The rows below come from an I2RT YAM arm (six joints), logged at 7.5 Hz.
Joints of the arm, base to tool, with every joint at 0 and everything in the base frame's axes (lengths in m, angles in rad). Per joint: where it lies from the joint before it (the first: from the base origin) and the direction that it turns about. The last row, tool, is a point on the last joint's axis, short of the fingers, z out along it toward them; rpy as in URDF.
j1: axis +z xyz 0 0 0.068
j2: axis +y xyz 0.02 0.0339 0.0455
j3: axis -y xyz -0.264 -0.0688 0
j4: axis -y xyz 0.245 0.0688 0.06
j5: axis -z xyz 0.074 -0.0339 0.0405
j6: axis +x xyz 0.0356 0 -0.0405
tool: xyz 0 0 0 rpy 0 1.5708 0
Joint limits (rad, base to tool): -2.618..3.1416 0..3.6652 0..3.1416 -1.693..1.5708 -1.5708..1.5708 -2.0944..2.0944
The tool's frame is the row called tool.
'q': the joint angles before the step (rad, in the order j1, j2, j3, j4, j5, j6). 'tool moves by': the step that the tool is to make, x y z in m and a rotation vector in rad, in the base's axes. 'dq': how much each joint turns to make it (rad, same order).
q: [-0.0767 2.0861 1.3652 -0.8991 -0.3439 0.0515]
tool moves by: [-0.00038 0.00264 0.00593 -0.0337 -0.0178 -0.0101]
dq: [0.0100 -0.0225 -0.0067 0.0117 0.0316 0.0224]
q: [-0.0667 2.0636 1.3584 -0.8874 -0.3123 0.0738]
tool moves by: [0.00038 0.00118 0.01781 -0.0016 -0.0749 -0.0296]
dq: [0.0030 -0.0589 -0.0122 0.0388 -0.0026 0.0344]
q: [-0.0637 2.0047 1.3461 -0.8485 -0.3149 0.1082]
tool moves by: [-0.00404 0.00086 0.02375 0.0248 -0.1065 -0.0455]
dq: [-0.0007 -0.0911 -0.0365 0.0665 -0.0258 0.0510]
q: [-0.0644 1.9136 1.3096 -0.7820 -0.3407 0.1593]
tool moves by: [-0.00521 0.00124 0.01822 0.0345 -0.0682 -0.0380]
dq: [-0.0002 -0.0697 -0.0263 0.0394 -0.0294 0.0486]
